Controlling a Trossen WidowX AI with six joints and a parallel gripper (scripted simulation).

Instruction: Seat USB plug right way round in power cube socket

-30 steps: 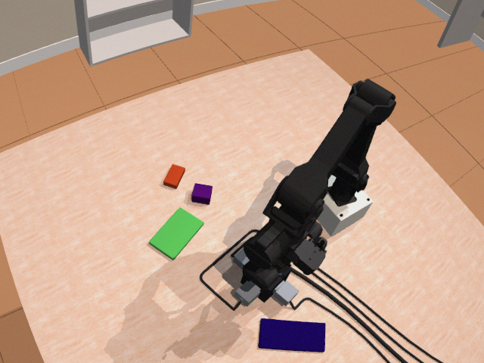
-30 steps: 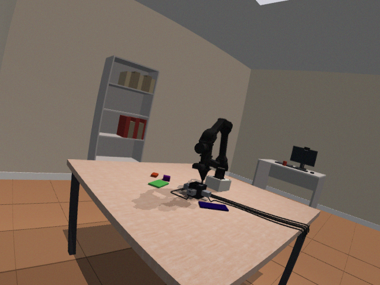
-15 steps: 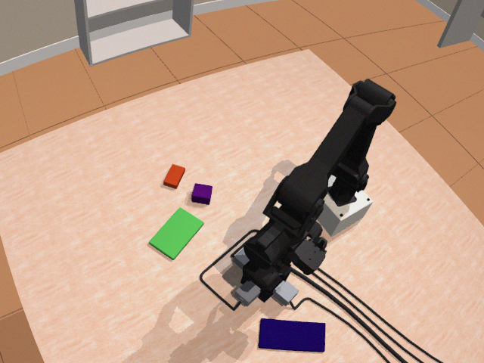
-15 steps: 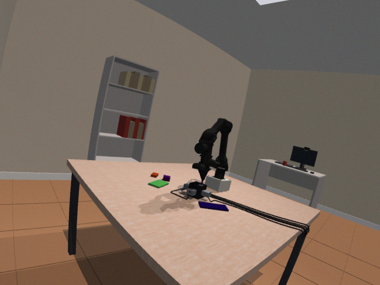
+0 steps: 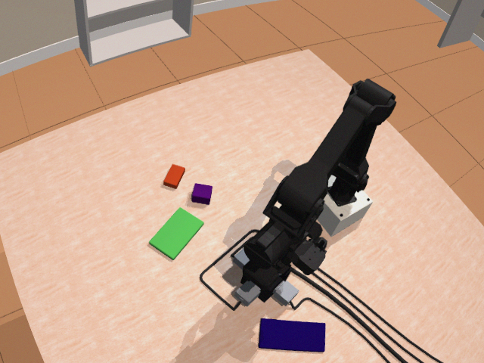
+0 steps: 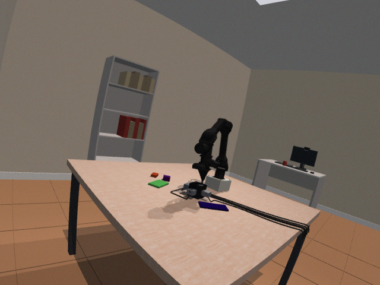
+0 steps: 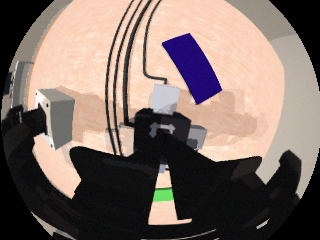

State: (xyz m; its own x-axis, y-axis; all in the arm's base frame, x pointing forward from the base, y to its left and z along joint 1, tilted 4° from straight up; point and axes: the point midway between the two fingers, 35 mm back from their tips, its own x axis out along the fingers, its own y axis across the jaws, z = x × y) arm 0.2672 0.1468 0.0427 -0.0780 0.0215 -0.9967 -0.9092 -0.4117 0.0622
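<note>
The USB plug is 2 cm below my gripper tip. The rest, counted from my gripper tip: green pad: 16 cm ahead, 21 cm to the right, 10 cm below; navy flat block: 13 cm to the left, 10 cm below; grey socket: 3 cm below.
</note>
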